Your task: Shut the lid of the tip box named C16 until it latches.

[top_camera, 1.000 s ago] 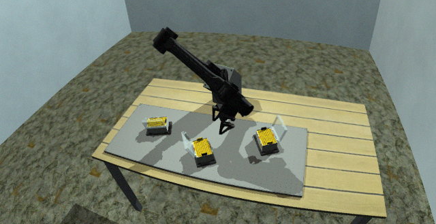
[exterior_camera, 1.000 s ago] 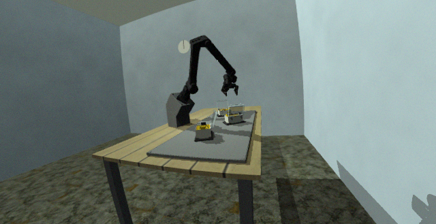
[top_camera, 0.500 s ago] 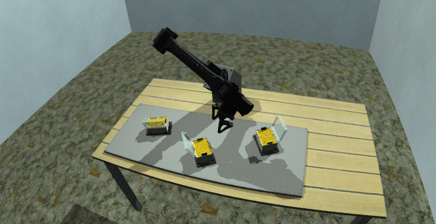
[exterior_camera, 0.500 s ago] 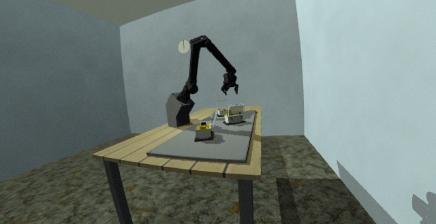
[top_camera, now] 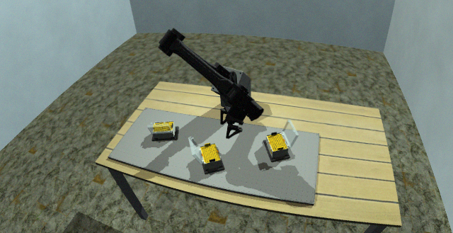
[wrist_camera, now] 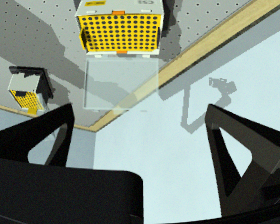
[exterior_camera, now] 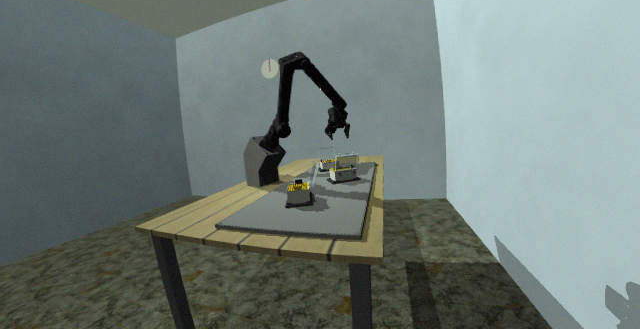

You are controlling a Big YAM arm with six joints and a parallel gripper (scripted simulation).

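Now: the tip box lid 15 cm to the right of my hand and 12 cm below it.
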